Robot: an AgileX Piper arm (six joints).
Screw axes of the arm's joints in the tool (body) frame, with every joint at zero. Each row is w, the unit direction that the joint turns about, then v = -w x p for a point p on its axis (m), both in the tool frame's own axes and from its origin. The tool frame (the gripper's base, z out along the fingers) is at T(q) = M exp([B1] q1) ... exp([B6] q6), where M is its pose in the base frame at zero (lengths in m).
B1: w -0.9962 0 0.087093 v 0 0.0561 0
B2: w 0 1 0 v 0.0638 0 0.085
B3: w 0 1 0 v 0.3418 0 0.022
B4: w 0 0 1 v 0 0 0
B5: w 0 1 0 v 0.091 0 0
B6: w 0 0 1 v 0 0 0
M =
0.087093 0 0.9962 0.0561
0 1 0 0
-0.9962 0 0.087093 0.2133
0 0 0 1
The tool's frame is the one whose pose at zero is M.
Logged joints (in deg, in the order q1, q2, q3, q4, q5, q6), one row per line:
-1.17, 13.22, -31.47, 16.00, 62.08, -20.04
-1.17, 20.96, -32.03, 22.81, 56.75, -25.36
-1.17, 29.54, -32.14, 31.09, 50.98, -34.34
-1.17, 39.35, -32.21, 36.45, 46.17, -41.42
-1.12, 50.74, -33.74, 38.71, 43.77, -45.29
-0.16, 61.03, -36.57, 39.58, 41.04, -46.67
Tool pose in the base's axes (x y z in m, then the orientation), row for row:
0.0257, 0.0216, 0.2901, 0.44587, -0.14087, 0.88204, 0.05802
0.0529, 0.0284, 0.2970, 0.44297, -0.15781, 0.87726, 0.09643
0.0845, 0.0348, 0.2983, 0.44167, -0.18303, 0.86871, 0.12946
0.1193, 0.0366, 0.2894, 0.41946, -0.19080, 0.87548, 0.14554
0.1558, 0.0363, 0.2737, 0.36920, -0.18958, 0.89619, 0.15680
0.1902, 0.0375, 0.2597, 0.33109, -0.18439, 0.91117, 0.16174
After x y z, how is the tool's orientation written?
As a quaternion, w x y z.
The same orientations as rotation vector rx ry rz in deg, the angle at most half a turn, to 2 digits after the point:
-19.99, 125.19, 8.23
-22.43, 124.67, 13.70
-26.03, 123.53, 18.41
-27.41, 125.76, 20.91
-27.88, 131.79, 23.06
-27.62, 136.47, 24.22

